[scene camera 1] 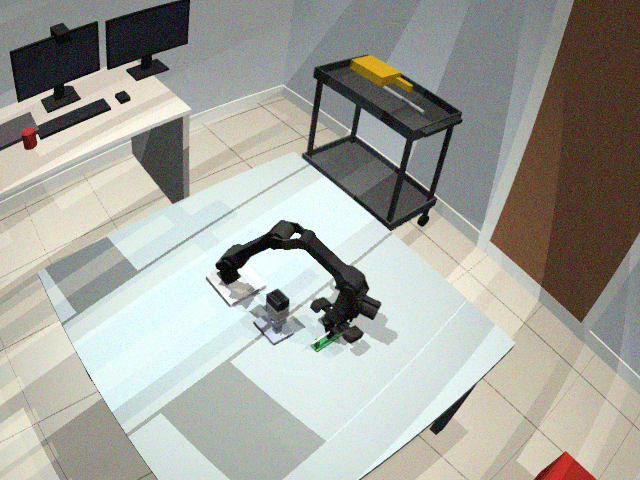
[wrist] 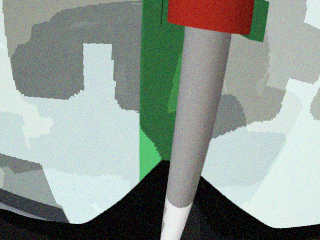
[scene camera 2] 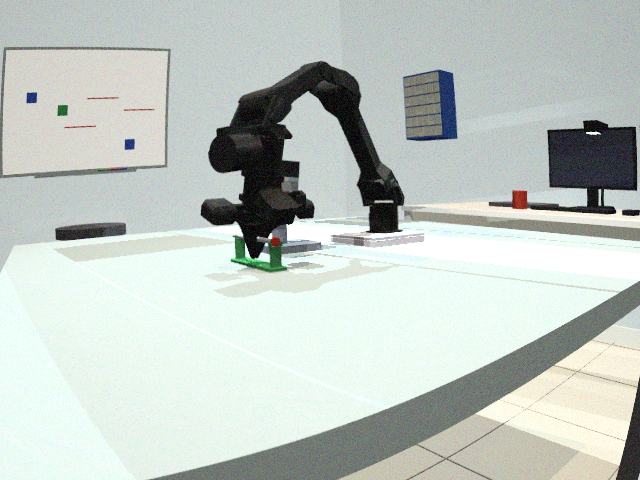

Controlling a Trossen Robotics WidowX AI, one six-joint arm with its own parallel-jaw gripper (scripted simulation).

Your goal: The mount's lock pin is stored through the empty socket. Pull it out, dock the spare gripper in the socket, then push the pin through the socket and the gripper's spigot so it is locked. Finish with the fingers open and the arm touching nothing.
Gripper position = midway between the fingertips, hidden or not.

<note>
In view: my gripper (scene camera 2: 254, 257), a grey lock pin (wrist: 207, 38), a green cradle (scene camera 2: 275, 262) and a grey mount (scene camera 2: 296, 245).
My gripper also shows in scene camera 1 (scene camera 1: 328, 337) and in the wrist view (wrist: 171, 169). The grey mount is seen too in scene camera 1 (scene camera 1: 275, 332).
</note>
